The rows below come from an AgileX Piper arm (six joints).
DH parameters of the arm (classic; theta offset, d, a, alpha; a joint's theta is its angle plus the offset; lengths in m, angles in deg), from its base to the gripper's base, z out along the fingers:
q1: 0 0.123 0 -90
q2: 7.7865 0 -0.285 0
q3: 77.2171 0 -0.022 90
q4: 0 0.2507 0 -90
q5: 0 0 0 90
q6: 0 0.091 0 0
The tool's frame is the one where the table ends.
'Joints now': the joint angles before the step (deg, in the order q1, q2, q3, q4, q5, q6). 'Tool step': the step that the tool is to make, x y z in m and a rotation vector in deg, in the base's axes. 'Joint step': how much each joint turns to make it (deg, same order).
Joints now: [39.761 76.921 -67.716 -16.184 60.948 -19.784]
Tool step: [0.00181 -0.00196 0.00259 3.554 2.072 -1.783]
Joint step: [-1.812 -0.001 -0.806 4.242 0.113 -0.384]
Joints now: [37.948 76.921 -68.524 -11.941 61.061 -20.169]
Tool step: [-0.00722 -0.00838 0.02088 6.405 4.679 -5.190]
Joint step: [-2.632 -1.634 -3.693 7.151 5.549 1.860]
